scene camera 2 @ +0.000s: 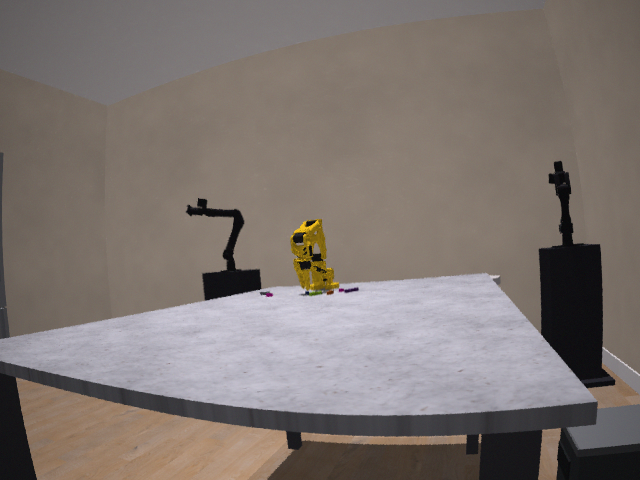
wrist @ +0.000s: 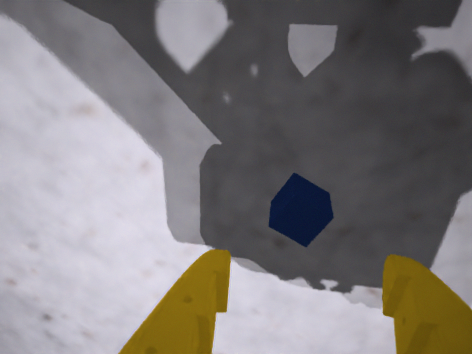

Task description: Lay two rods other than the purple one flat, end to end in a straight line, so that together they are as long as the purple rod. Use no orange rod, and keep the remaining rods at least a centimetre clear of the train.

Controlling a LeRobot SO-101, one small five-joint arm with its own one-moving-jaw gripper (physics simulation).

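Where they show: end effector, tool point: (scene camera 2: 303,287) (wrist: 229,273); arm's base, origin of the base link: (scene camera 2: 322,289).
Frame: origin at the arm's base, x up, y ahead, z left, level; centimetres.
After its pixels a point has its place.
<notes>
My gripper (scene camera 2: 306,289) (wrist: 306,280) is open, with a wide gap between its two yellow jaws and nothing held. A short dark blue piece (wrist: 301,210) {x 1.0, y 16.7, z 0.7 cm} lies in the arm's shadow beyond the jaw tips, drawn between them in the wrist view. The purple rod (scene camera 2: 351,289) {x 0.8, y 16.0, z 15.0 cm} lies to the right of the arm in the scene view. A green rod (scene camera 2: 314,293) {x 0.6, y 21.7, z 4.7 cm} lies in front of the arm's base. An orange rod (scene camera 2: 329,292) {x 0.7, y 21.5, z 9.5 cm} lies just right of the green one. A magenta piece (scene camera 2: 341,290) {x 0.4, y 13.8, z 11.1 cm} lies by the purple rod's left end, and another magenta rod (scene camera 2: 268,295) {x 0.4, y 20.5, z -11.8 cm} lies at the left.
A small dark grey or teal piece (scene camera 2: 263,292) {x 0.8, y 13.7, z -16.9 cm} lies beside the left magenta rod. The pieces lie on a pale marble table (scene camera 2: 320,356) {x 0.0, y 98.9, z 32.8 cm}. Two black arms (scene camera 2: 235,232) (scene camera 2: 565,211) stand on pedestals beyond the table's edges.
</notes>
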